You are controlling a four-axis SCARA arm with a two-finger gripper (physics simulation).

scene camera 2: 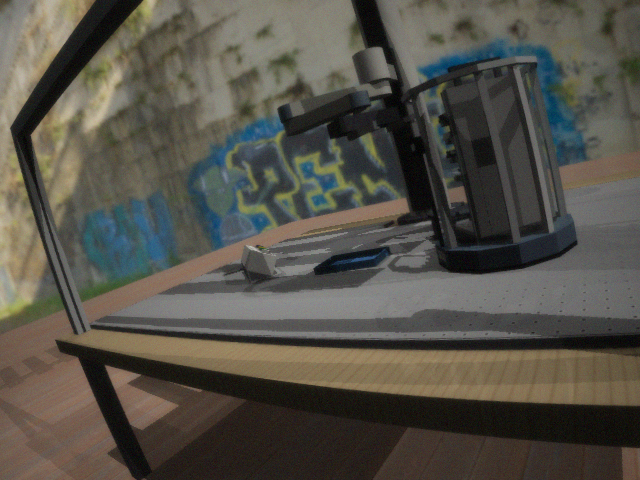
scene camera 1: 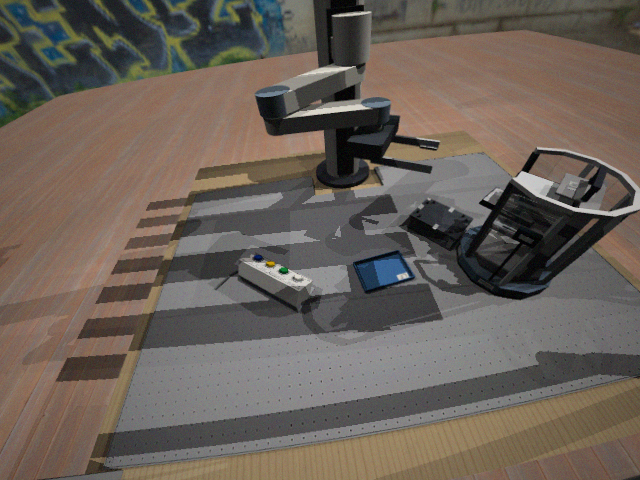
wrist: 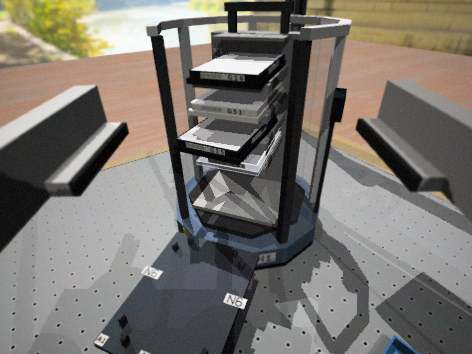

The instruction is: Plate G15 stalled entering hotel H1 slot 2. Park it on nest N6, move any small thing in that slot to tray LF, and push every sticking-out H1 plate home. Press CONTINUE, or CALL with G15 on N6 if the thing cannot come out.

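Frame: origin at the arm's base, x ahead, y left, z up, level; millimetres.
Seen in the pictures: gripper, fingertip midpoint: (scene camera 2: 397, 120) (scene camera 1: 435, 156) (wrist: 241, 106); arm's base, link origin: (scene camera 1: 342, 172).
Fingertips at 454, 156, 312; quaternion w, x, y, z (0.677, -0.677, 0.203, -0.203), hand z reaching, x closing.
Offsets run from my fingertips to a thing's top centre, as dx, dy, dz. "pt": to the spot under its first point.
Hotel H1 (scene camera 1: 509, 288) (scene camera 2: 509, 255) (wrist: 297, 246) holds stacked plates. In the wrist view, G16 (wrist: 235, 67) is on top, G51 @(+136, +203, -64) (wrist: 227, 107) below it, and G15 @(+109, +188, -99) (wrist: 220, 135) juts out lower, its label blurred. A pale plate @(+140, +204, -135) (wrist: 255, 164) shows partly beneath. No small thing can be made out in G15's slot. My gripper (scene camera 1: 434, 156) (wrist: 241, 106) is open and empty, raised and apart from the hotel, facing its plates. Black nest N6 @(-11, +95, -229) (scene camera 1: 439, 221) (wrist: 190, 300) bears no plate. Blue tray LF @(+126, -142, -282) (scene camera 1: 379, 271) (scene camera 2: 351, 262) (wrist: 396, 346) looks empty; its label is unreadable.
A white button box @(+112, -469, -215) (scene camera 1: 273, 279) (scene camera 2: 258, 261) with blue, yellow, green and white buttons lies left of the tray. Dark upright posts @(+142, +108, +4) (wrist: 295, 130) and a pale top rim @(pt +171, +102, +10) (wrist: 330, 31) surround the hotel's stack. N6 lies close before the hotel. The arm's column (scene camera 1: 338, 149) stands behind.
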